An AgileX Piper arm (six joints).
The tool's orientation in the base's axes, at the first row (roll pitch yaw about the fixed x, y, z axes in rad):
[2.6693, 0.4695, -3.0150]
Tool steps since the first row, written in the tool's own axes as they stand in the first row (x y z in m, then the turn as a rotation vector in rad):
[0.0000, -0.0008, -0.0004, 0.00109, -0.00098, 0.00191]
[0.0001, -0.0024, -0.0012, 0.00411, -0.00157, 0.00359]
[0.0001, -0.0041, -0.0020, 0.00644, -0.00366, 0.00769]
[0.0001, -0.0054, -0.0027, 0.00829, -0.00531, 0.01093]
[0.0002, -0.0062, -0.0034, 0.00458, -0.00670, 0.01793]
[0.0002, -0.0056, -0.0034, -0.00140, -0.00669, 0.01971]
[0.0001, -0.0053, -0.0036, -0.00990, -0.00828, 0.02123]
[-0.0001, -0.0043, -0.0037, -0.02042, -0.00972, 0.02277]
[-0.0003, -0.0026, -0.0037, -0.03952, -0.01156, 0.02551]
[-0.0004, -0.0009, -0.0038, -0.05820, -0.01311, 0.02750]
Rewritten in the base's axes. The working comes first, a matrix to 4 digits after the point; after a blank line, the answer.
The tool's axes in the first row as the columns of a matrix, in the base's axes (used below as rounded here):
[-0.8847, -0.3166, 0.3422]
[-0.1126, 0.8574, 0.5022]
[-0.4524, 0.4057, -0.7942]

[0.0001, -0.0009, 0.0000, 0.00000, 0.00000, -0.00241]
[0.0003, -0.0027, -0.0001, -0.00191, -0.00001, -0.00535]
[0.0005, -0.0045, -0.0001, -0.00191, 0.00000, -0.01051]
[0.0007, -0.0060, -0.0001, -0.00191, 0.00000, -0.01459]
[0.0006, -0.0070, 0.0001, 0.00420, 0.00274, -0.01903]
[0.0004, -0.0065, 0.0003, 0.01010, 0.00432, -0.01773]
[0.0004, -0.0064, 0.0007, 0.01864, 0.00468, -0.01574]
[0.0002, -0.0055, 0.0012, 0.02893, 0.00540, -0.01279]
[-0.0002, -0.0041, 0.0020, 0.04735, 0.00735, -0.00707]
[-0.0007, -0.0026, 0.0028, 0.06505, 0.00912, -0.00083]

